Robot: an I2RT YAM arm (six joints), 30 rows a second.
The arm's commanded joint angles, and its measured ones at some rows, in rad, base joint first. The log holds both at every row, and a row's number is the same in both.
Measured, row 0: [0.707 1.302 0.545 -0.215 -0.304 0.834]
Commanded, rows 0 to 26: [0.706 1.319 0.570 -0.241 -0.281 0.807]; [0.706 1.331 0.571 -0.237 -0.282 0.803]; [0.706 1.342 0.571 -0.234 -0.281 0.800]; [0.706 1.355 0.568 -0.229 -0.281 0.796]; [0.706 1.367 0.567 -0.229 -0.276 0.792]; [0.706 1.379 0.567 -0.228 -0.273 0.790]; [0.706 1.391 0.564 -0.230 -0.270 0.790]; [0.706 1.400 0.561 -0.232 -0.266 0.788]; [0.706 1.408 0.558 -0.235 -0.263 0.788]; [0.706 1.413 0.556 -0.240 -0.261 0.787]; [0.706 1.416 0.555 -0.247 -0.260 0.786]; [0.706 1.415 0.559 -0.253 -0.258 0.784]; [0.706 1.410 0.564 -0.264 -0.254 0.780]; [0.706 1.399 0.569 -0.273 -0.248 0.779]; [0.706 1.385 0.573 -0.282 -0.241 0.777]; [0.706 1.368 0.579 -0.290 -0.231 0.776]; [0.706 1.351 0.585 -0.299 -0.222 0.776]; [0.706 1.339 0.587 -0.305 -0.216 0.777]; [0.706 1.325 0.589 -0.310 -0.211 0.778]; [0.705 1.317 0.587 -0.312 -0.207 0.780]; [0.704 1.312 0.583 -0.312 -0.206 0.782]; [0.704 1.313 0.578 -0.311 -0.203 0.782]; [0.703 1.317 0.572 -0.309 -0.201 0.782]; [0.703 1.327 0.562 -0.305 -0.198 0.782]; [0.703 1.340 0.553 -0.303 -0.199 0.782]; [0.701 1.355 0.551 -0.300 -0.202 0.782]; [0.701 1.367 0.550 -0.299 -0.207 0.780]
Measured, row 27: [0.706 1.338 0.567 -0.274 -0.223 0.789]
